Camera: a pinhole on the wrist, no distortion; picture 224 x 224 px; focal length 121.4 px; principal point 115.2 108.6 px. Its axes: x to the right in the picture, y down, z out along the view. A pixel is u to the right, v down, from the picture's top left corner.
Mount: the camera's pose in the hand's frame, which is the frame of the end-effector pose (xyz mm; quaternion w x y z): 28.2 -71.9 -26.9 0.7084 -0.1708 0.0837 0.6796
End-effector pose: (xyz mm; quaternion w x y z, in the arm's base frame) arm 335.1 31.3 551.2 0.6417 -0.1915 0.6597 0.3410
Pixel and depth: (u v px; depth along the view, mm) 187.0 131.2 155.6
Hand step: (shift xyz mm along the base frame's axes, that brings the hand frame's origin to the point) 11.3 102.9 31.1
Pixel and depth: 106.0 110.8 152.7
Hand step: 103.6 64.1 -6.4
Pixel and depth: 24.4 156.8 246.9
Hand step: 300.2 49.4 88.7
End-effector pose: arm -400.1 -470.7 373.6 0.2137 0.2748 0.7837 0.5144
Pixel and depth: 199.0 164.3 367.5
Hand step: 313.6 128.3 207.5
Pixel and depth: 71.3 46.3 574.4
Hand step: 183.2 561.0 -308.4
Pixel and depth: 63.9 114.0 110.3
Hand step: 34.3 43.6 -105.3
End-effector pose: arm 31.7 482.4 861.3 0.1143 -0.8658 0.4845 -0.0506
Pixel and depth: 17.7 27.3 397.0
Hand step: 408.9 -2.8 -419.7
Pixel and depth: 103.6 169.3 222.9
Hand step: -14.2 123.7 -162.5
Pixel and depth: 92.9 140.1 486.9
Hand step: -12.3 189.7 -427.5
